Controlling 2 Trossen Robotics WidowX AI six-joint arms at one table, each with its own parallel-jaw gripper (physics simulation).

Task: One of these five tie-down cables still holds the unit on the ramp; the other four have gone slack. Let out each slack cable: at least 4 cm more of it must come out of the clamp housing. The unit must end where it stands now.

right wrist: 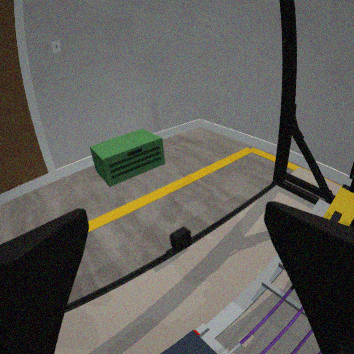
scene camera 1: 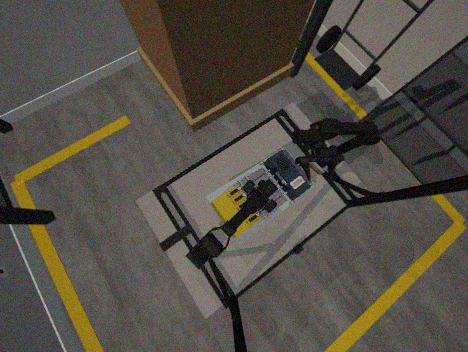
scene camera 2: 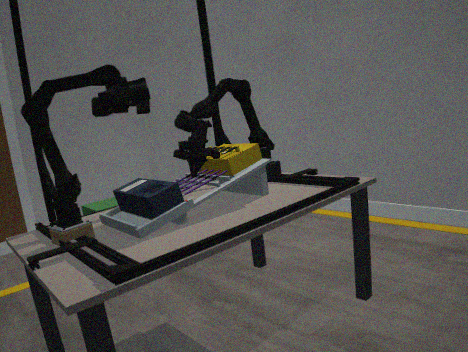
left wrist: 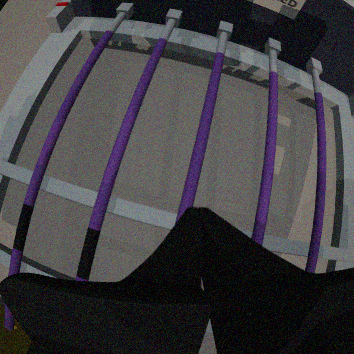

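Note:
A dark blue unit (scene camera 1: 288,174) (scene camera 2: 149,197) sits at the low end of a grey ramp (scene camera 2: 248,181) (scene camera 1: 248,173). A yellow clamp housing (scene camera 1: 225,207) (scene camera 2: 236,157) sits at the high end. Five purple cables run between them; in the left wrist view they are a first (left wrist: 53,130), a second (left wrist: 119,147), a middle (left wrist: 204,130), a fourth (left wrist: 268,151) and a fifth (left wrist: 319,168). The first two carry black bands. My left gripper (left wrist: 195,216) (scene camera 1: 265,190) (scene camera 2: 195,167) is shut and empty, its tip just over the middle cable. My right gripper (right wrist: 177,216) (scene camera 1: 309,165) (scene camera 2: 140,97) is open and empty, high beside the unit.
A black frame (scene camera 2: 285,213) runs around the table (scene camera 2: 198,230), with a black pole (scene camera 2: 208,70) behind the ramp. A green toolbox (right wrist: 128,156) (scene camera 2: 98,205) stands on the floor. A brown crate (scene camera 1: 225,52) and a hand truck (scene camera 1: 348,59) stand beyond the table.

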